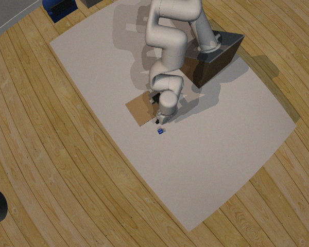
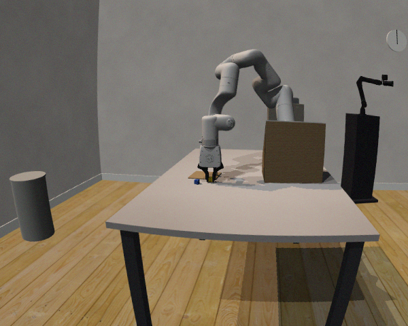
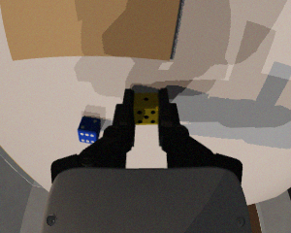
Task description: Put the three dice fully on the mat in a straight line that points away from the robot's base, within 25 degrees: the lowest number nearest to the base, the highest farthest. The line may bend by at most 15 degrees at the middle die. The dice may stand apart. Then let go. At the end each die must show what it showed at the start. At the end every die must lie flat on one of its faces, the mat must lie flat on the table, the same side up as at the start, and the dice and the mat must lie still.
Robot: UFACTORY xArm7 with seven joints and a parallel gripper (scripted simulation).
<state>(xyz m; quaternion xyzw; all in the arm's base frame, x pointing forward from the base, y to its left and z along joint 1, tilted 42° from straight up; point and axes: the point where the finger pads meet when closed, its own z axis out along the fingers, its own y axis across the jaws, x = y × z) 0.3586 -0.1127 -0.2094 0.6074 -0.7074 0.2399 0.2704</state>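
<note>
The brown mat lies 30 mm ahead of my hand, 120 mm to the right of it and 20 mm below it. Also, from my hand: yellow die 10 mm below; blue die 60 mm ahead, 20 mm to the left, 20 mm below; white die 20 mm behind, 110 mm to the right, 10 mm below.
</note>
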